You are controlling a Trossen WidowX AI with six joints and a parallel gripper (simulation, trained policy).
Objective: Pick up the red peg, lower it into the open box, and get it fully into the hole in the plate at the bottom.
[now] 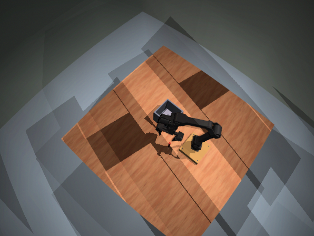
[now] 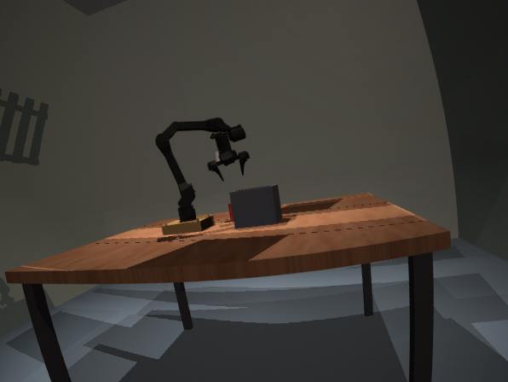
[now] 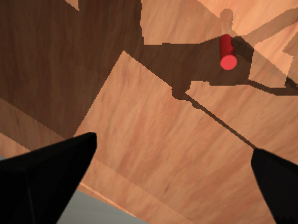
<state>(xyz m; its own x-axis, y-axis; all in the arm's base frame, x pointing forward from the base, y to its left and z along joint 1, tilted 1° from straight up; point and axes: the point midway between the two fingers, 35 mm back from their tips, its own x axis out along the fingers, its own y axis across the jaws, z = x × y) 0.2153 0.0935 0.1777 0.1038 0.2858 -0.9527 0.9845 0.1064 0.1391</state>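
Now: gripper tip 150 mm above the red peg, 30 mm past it and 20 mm to the left of it.
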